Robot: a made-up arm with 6 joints. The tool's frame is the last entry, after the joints.
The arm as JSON. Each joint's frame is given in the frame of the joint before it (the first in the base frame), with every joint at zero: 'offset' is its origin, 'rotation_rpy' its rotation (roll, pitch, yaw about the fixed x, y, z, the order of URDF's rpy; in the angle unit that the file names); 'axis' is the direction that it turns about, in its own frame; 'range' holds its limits. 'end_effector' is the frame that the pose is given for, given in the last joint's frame.
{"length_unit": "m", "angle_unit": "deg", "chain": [
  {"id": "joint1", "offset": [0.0, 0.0, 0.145], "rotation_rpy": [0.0, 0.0, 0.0], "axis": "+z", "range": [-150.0, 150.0]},
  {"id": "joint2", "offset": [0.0, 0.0, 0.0], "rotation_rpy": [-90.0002, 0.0, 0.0], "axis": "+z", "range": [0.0, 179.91]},
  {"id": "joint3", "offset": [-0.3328, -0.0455, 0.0], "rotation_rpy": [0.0, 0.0, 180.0], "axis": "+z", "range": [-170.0, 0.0]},
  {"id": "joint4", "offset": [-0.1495, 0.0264, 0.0], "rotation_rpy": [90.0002, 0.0, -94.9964], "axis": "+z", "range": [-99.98, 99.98]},
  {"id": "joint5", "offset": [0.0, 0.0, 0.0], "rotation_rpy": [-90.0, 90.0, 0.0], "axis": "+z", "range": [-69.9, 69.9]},
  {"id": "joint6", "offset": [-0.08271, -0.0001, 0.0], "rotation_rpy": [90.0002, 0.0, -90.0], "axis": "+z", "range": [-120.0, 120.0]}
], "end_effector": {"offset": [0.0, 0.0, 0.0], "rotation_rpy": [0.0, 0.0, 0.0]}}
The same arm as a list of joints. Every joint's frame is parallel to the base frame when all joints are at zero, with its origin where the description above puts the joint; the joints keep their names.
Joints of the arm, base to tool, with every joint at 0 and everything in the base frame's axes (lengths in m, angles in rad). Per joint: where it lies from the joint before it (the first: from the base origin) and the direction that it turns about. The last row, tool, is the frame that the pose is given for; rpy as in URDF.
joint1: axis +z origin 0.0000 0.0000 0.1450
joint2: axis +y origin 0.0000 0.0000 0.0000
joint3: axis +y origin -0.3328 0.0000 0.0455
joint4: axis 0.9962 0 0.0871 origin 0.1495 0.0000 0.0264
joint5: axis +y origin 0.0000 0.0000 0.0000
joint6: axis 0.9962 0 0.0871 origin 0.0824 0.0000 0.0071
tool: origin 0.0000 0.0000 0.0000 rpy 0.0000 1.4836 0.0000
Joint limits (rad, base to tool): -2.6180..2.6180 0.0000..3.1400 -2.9671..0.0000 -1.7450..1.7450 -1.2200..1.2200 -2.0944..2.0944

